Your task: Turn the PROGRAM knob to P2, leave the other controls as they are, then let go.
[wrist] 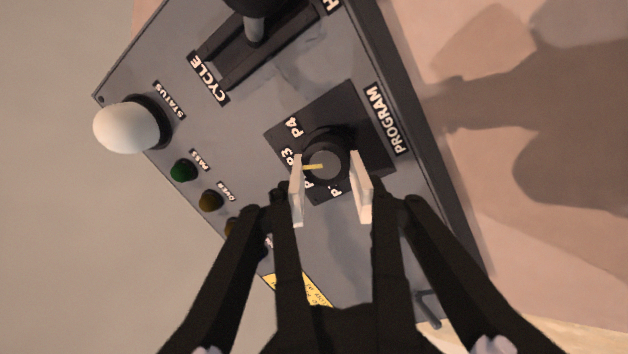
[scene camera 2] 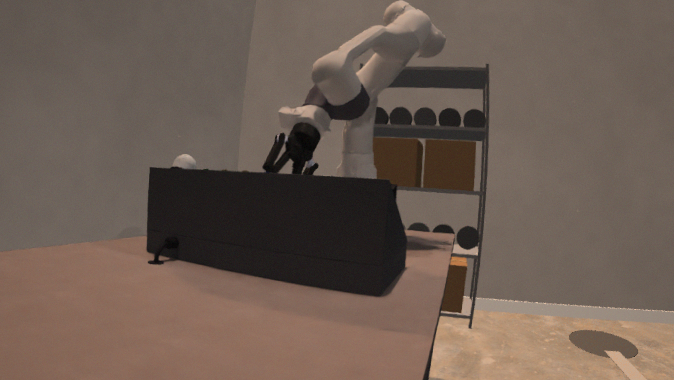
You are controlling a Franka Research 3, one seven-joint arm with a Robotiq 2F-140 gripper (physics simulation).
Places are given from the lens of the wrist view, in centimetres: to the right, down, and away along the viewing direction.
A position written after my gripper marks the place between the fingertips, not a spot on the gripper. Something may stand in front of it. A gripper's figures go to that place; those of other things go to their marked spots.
my gripper (wrist: 326, 166): 1, -1, 21
console (wrist: 221, 120): -10, -6, 22
